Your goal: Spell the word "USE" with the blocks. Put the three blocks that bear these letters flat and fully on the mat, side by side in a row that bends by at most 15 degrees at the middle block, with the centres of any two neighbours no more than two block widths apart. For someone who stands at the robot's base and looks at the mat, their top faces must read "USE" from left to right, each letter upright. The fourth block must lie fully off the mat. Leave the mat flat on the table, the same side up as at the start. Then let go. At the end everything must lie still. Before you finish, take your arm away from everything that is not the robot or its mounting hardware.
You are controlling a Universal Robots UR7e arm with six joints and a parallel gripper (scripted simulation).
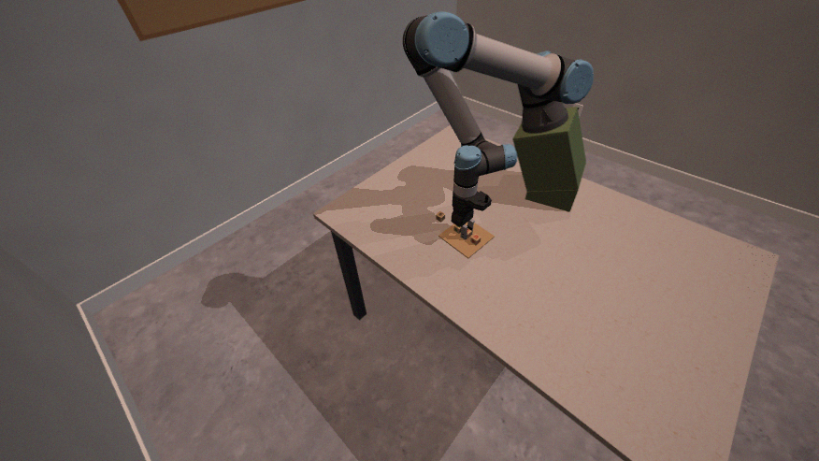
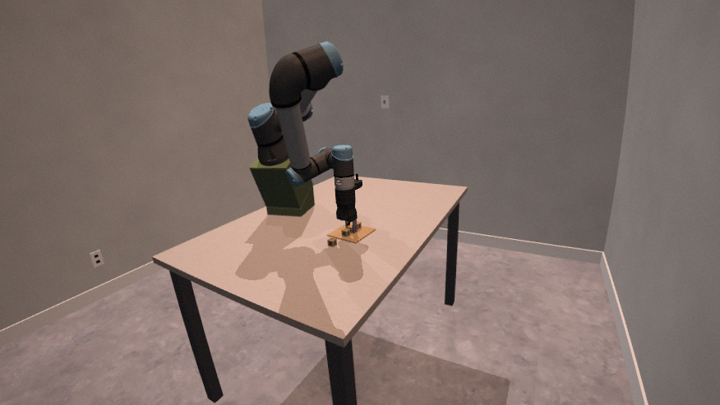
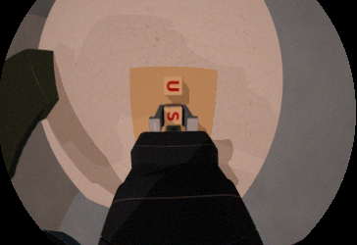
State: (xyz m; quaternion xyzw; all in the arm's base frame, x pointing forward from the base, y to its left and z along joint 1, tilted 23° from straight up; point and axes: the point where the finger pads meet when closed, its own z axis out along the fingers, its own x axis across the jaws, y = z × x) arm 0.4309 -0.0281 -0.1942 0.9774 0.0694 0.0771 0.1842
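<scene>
My hand is 20 mm above the mat.
</scene>
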